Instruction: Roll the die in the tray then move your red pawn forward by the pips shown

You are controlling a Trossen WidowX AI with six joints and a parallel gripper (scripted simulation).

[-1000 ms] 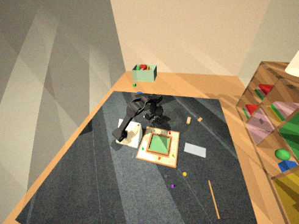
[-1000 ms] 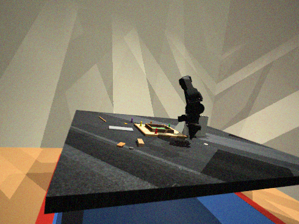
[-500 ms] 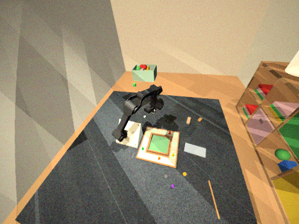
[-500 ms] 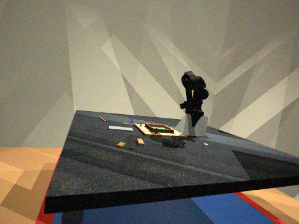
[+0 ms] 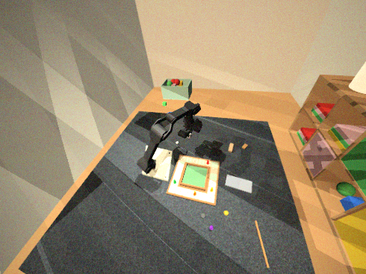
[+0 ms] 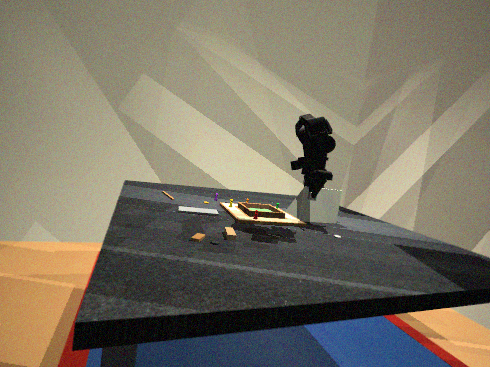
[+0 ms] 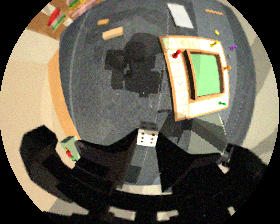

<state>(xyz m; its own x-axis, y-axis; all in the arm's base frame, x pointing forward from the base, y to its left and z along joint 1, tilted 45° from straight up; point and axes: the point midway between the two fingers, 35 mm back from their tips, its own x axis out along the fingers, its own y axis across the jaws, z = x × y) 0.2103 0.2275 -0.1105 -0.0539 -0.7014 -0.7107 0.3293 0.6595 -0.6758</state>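
My gripper tip is 150 mm short of the red pawn, 120 mm to the left of it and 100 mm above it. Also, from my gripper tip: die (right at my gripper tip); then white speck (110 mm behind, 30 mm to the left, 130 mm below); then green tray (80 mm ahead, 230 mm to the right, 120 mm below).
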